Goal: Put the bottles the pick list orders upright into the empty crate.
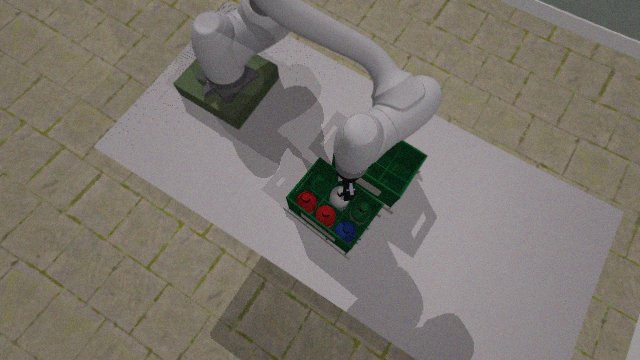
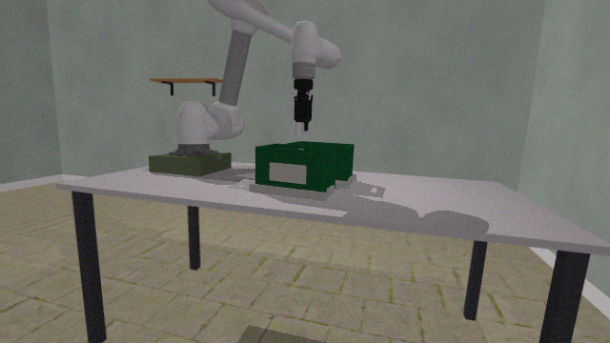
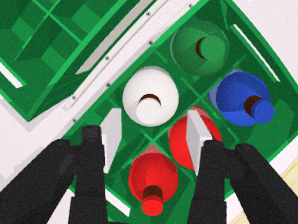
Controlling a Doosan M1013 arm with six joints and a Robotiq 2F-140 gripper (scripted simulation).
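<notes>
Now: hand 15 cm above the white-capped bottle. From my hand the other things lie so: green-capped bottle (15 cm below, 9 cm ahead, 1 cm to the left); pick list (34 cm to the left, 23 cm below, 3 cm ahead); blue bottle (15 cm below, 9 cm ahead, 8 cm to the right).
</notes>
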